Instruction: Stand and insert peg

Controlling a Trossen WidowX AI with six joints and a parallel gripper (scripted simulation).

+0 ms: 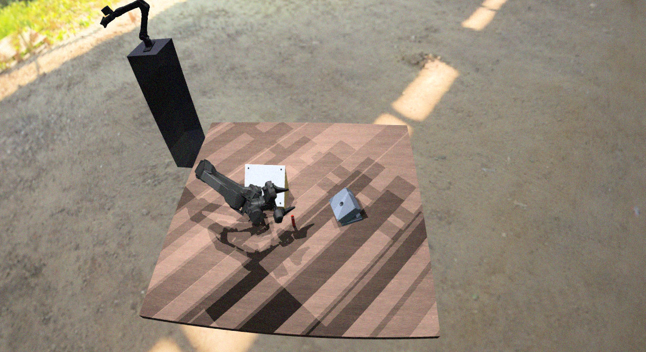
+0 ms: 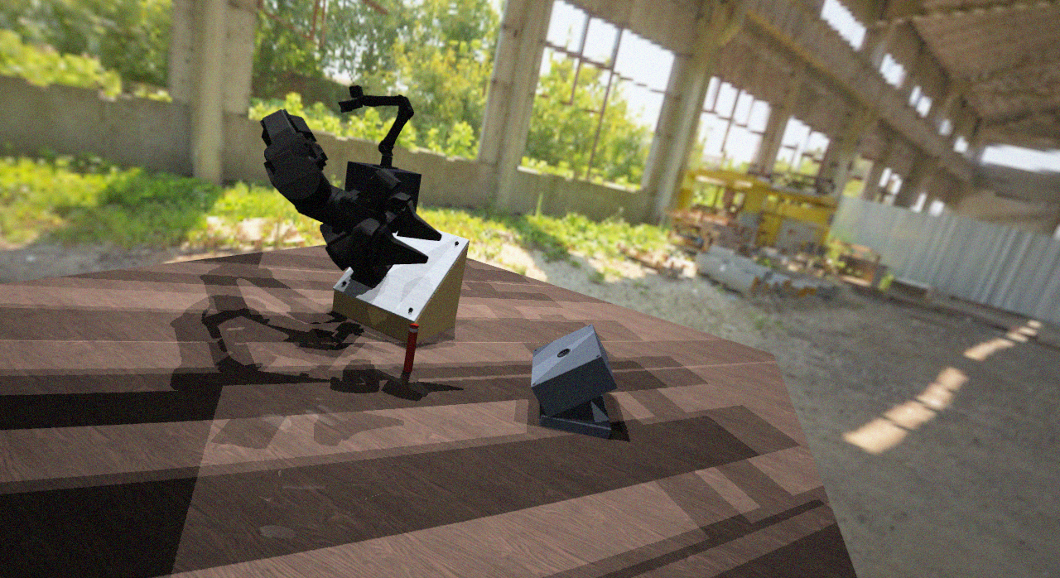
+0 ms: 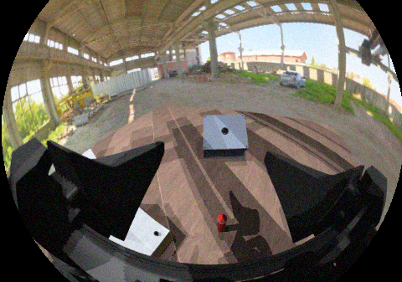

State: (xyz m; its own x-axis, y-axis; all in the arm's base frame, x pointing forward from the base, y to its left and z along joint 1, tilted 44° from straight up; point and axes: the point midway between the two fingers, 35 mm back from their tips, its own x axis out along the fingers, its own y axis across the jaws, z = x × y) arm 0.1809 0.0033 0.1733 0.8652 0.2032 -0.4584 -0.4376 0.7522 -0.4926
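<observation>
Now: gripper tip 15 cm above the red peg, 1 cm to the left of it and 1 cm past it. From my gripper tip the other things lie so: grey sloped panel 23 cm ahead, 14 cm below, 8 cm to the left.
</observation>
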